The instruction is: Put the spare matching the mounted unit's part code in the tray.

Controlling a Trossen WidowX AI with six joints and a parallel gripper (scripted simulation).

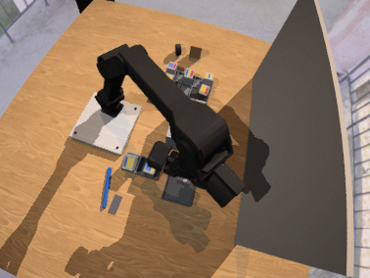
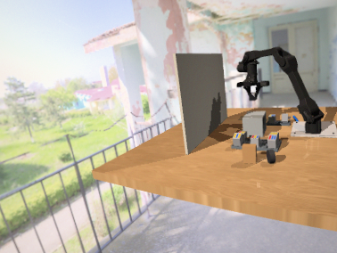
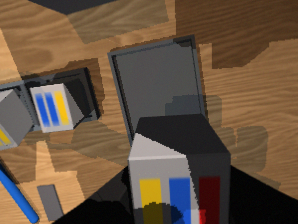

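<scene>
Right now my gripper tip is 15 cm above the dark grey tray. The rest, counted from my gripper tip: grey spare block: 2 cm above; grey mounted unit: 20 cm to the left, 10 cm below, 8 cm behind; blue pen: 22 cm behind, 15 cm below, 12 cm to the right.
</scene>
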